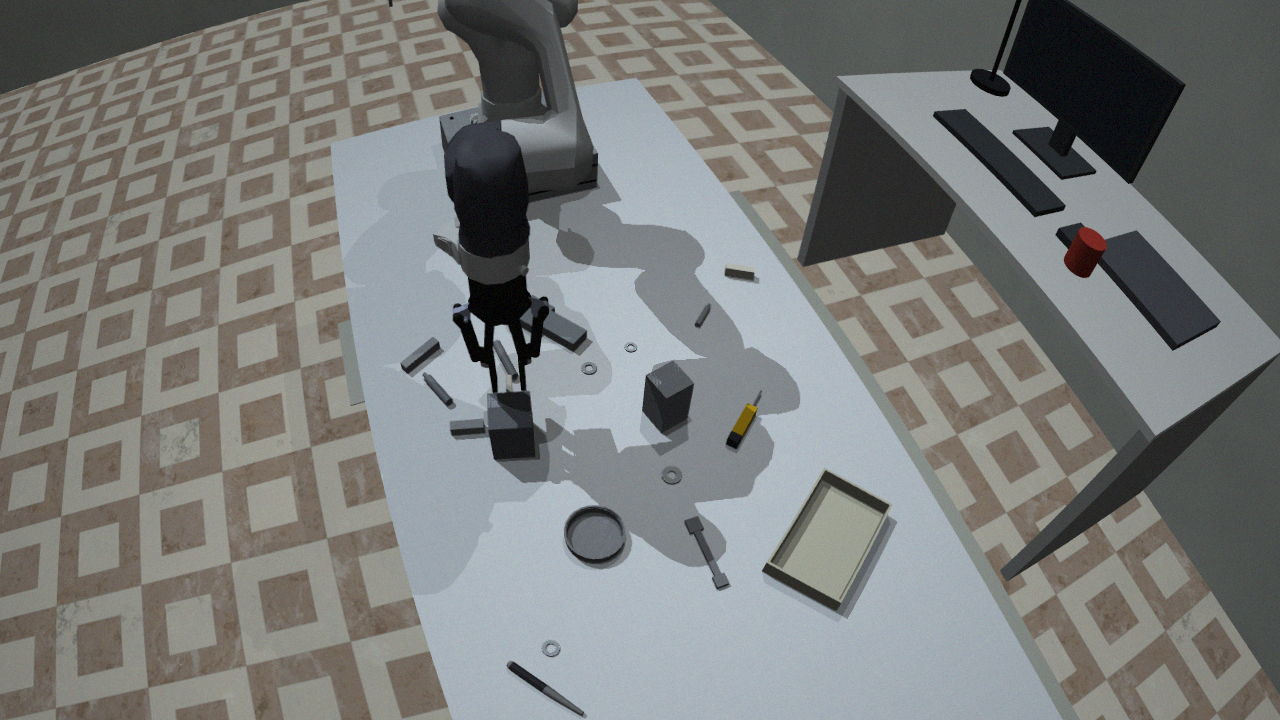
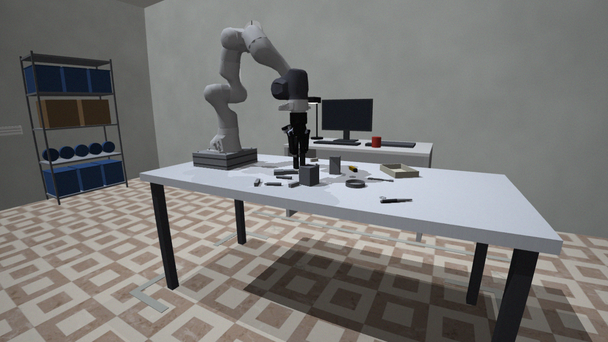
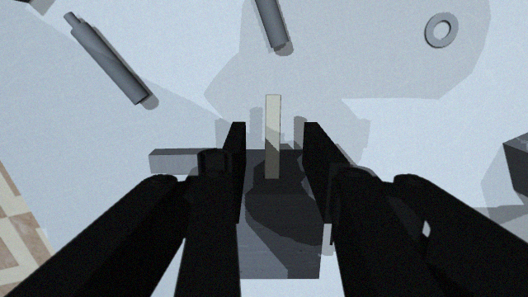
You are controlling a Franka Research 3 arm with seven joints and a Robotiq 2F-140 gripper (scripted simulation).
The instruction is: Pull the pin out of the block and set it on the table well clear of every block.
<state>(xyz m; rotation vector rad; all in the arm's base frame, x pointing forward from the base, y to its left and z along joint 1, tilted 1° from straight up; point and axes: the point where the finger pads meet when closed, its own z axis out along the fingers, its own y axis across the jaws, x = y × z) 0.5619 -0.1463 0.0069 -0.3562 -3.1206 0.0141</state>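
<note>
Now: the cream pin 1 cm ahead of my hand and 4 cm below it. Also, from my hand: dark grey block 5 cm ahead, 1 cm to the right, 5 cm below; then small grey bar 2 cm ahead, 8 cm to the right, 9 cm below; then stepped plate 15 cm behind, 10 cm to the left, 9 cm below.
</note>
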